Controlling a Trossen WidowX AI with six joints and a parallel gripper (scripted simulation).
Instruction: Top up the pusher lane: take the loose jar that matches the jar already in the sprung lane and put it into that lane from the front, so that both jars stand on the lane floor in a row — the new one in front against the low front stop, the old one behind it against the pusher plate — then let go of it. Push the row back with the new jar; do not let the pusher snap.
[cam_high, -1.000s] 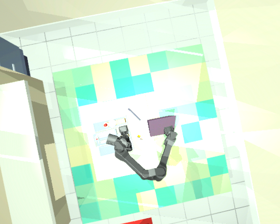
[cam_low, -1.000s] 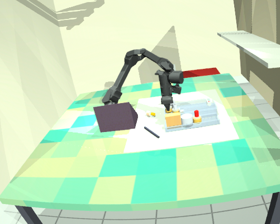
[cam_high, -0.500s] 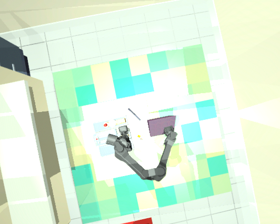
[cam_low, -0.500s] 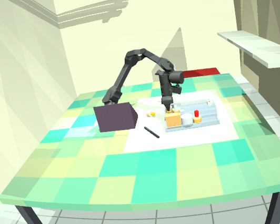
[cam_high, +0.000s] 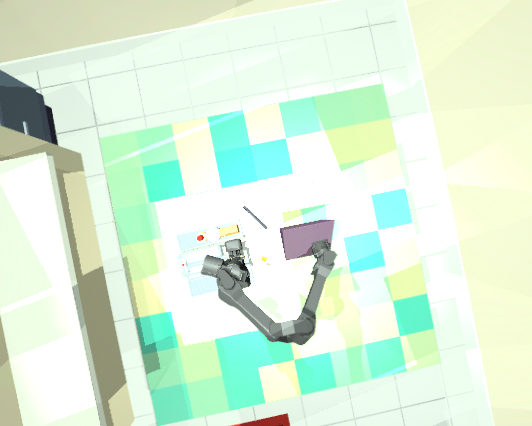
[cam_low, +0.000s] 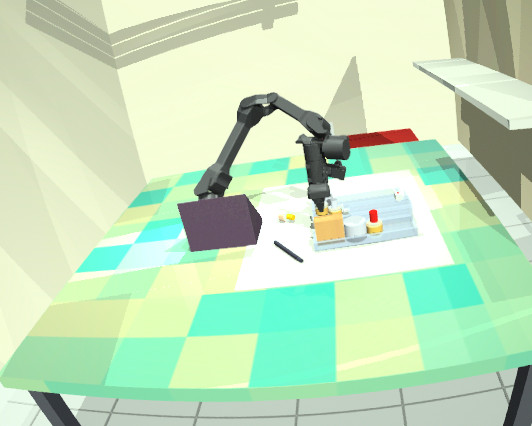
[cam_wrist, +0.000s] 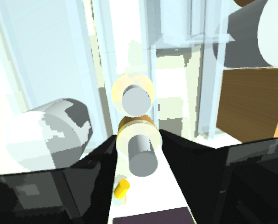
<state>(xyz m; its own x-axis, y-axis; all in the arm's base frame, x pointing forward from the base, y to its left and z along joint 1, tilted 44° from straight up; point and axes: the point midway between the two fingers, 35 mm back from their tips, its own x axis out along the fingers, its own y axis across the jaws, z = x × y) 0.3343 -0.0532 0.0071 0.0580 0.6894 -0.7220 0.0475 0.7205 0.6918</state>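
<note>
My gripper tip is now 10 mm short of the brown box and 130 mm to the left of it. The rest, counted from my gripper tip: lane rack: 140 mm ahead, 30 mm to the right, 20 mm below; then dark pen: 110 mm behind, 150 mm to the right, 40 mm below.
</note>
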